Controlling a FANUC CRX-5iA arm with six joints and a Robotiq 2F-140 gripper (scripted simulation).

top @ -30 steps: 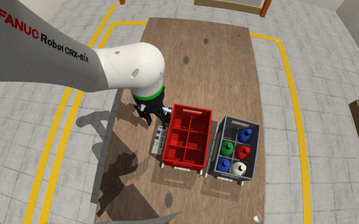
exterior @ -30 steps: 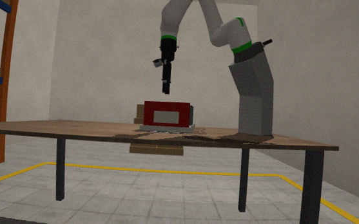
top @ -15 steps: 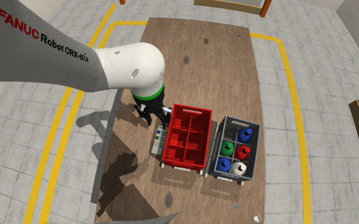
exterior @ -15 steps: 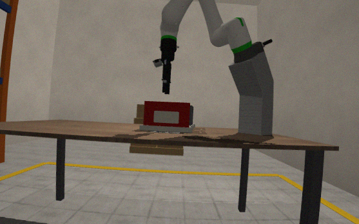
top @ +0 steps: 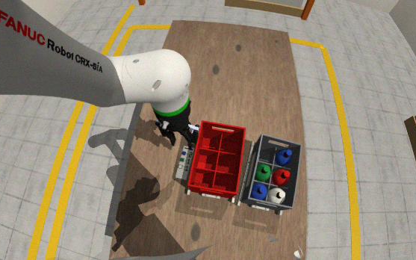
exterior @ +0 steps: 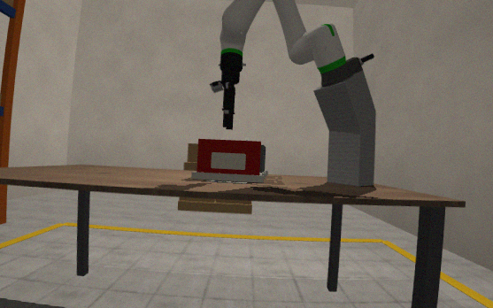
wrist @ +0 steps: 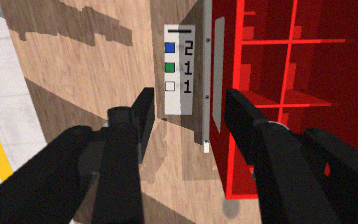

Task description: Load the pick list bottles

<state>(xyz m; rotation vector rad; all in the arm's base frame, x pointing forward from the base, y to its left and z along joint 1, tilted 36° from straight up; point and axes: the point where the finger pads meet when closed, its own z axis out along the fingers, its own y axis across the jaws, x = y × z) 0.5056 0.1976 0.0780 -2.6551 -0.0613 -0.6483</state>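
Right now the white-label bottle is 30 mm behind my hand, 420 mm to the right of it and 160 mm below it. From my hand the other things lie so: pick list: 10 mm behind, 10 mm to the left, 250 mm below; then red crate: 20 mm ahead, 140 mm to the right, 170 mm below; then green-label bottle: 40 mm ahead, 330 mm to the right, 160 mm below.
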